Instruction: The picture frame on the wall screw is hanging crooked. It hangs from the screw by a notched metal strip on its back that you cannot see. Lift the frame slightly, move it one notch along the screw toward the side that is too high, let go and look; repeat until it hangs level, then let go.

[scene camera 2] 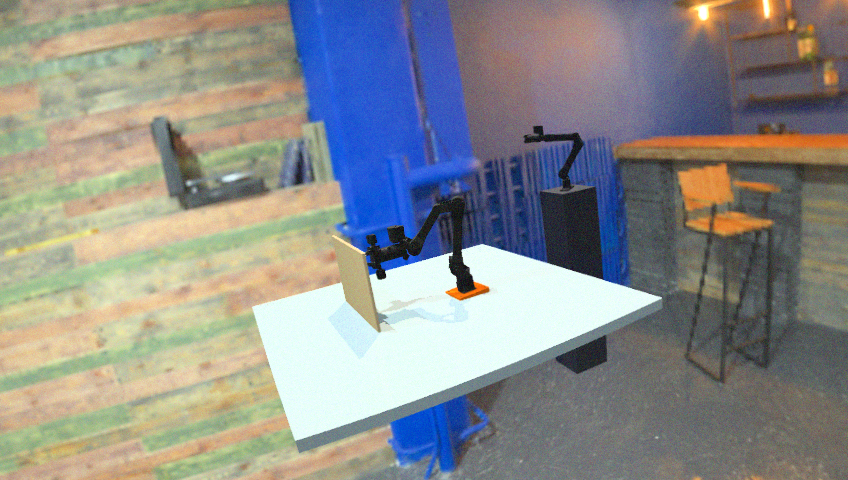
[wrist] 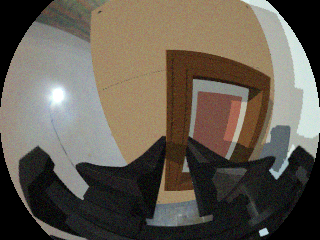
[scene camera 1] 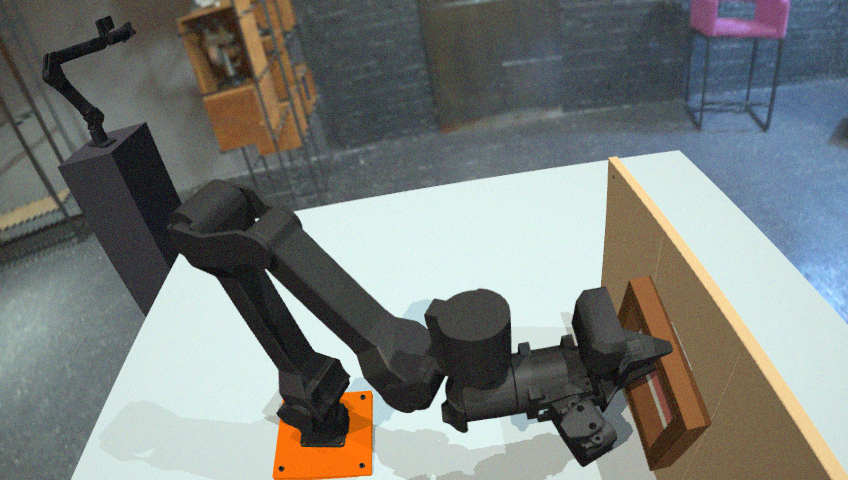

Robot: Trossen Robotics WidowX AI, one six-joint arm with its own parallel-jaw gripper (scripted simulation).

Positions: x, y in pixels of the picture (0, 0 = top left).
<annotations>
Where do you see a tan wall board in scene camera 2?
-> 352, 264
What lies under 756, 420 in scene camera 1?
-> A tan wall board.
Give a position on a brown picture frame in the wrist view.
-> At 221, 103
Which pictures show the brown picture frame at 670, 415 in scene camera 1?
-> The wrist view and scene camera 1 only.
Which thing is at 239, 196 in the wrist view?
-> My gripper.
</annotations>
